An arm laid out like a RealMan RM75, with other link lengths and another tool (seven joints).
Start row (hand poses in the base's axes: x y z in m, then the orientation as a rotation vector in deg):
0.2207 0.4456 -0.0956 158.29 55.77 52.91
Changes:
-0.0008 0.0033 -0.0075 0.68 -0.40 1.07
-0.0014 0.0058 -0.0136 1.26 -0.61 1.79
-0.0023 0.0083 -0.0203 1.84 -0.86 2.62
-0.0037 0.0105 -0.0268 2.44 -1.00 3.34
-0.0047 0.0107 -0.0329 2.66 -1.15 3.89
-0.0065 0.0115 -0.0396 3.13 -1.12 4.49
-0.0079 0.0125 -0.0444 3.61 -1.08 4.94
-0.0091 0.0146 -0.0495 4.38 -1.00 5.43
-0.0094 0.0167 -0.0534 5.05 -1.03 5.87
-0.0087 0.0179 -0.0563 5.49 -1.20 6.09
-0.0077 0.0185 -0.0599 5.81 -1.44 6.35
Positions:
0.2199 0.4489 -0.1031 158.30 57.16 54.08
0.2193 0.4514 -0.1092 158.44 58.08 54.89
0.2184 0.4539 -0.1159 158.51 59.16 55.77
0.2170 0.4561 -0.1224 158.70 60.10 56.50
0.2160 0.4563 -0.1285 158.61 60.85 56.94
0.2142 0.4571 -0.1352 158.84 61.67 57.34
0.2128 0.4581 -0.1400 -158.49 -62.01 -57.49
0.2116 0.4602 -0.1451 -157.51 -62.02 -57.48
0.2113 0.4623 -0.1490 -156.62 -62.05 -57.63
0.2120 0.4635 -0.1519 -156.06 -61.99 -57.95
0.2130 0.4641 -0.1555 -155.55 -62.07 -58.34

